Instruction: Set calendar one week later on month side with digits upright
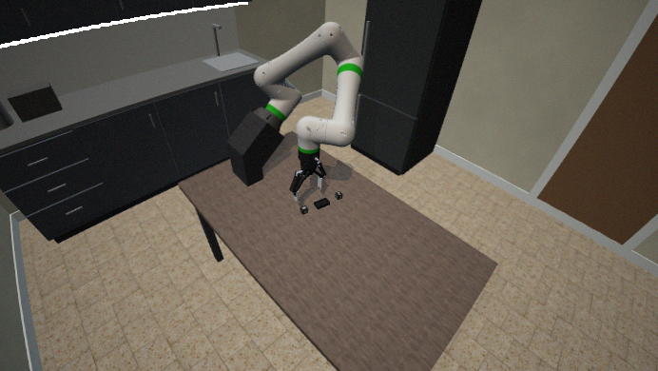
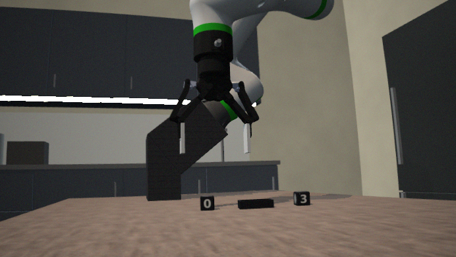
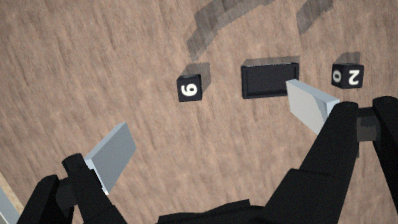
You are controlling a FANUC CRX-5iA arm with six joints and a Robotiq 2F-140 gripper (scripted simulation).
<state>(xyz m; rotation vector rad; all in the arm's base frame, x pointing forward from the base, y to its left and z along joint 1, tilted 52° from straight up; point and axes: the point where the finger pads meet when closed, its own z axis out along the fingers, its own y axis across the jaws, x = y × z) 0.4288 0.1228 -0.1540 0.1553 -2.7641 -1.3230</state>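
The cube is 2 cm ahead of my hand, 19 cm to the left of it and 12 cm below it. Round my hand: black tray (8 cm to the left, 12 cm below).
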